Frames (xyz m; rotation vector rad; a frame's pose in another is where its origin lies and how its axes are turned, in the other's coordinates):
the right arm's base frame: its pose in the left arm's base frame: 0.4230 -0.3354 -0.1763 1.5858 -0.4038 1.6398
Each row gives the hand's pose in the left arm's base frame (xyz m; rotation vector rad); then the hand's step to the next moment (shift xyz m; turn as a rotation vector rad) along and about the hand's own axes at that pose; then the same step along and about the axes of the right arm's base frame.
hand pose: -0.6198 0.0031 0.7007 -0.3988 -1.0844 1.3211
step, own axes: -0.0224 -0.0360 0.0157 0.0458 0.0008 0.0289
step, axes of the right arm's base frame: 0.0148 0.0221 0.0365 0.0373 0.0104 -0.0379
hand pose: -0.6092 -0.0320 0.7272 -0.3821 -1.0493 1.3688
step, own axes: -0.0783 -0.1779 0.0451 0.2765 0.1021 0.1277
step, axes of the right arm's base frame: 0.0900 0.0579 0.1684 0.1419 0.0262 -0.2870
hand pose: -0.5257 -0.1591 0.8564 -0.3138 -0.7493 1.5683
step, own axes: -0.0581 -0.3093 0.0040 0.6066 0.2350 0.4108
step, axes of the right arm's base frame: 0.1786 -0.0850 0.2448 0.3759 0.1698 -0.6495
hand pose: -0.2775 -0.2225 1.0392 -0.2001 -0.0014 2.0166
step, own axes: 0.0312 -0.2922 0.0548 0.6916 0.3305 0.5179
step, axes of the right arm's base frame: 0.1489 -0.2516 0.0623 0.4550 0.2662 -0.7602
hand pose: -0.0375 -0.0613 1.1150 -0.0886 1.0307 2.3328
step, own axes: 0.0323 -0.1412 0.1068 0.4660 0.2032 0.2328
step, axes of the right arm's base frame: 0.0343 -0.1594 -0.0761 0.1946 0.2022 -0.4836
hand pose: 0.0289 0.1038 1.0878 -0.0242 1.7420 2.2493
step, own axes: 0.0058 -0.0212 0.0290 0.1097 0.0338 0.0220
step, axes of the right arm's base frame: -0.0014 -0.0282 -0.0230 0.0159 0.0602 -0.0989
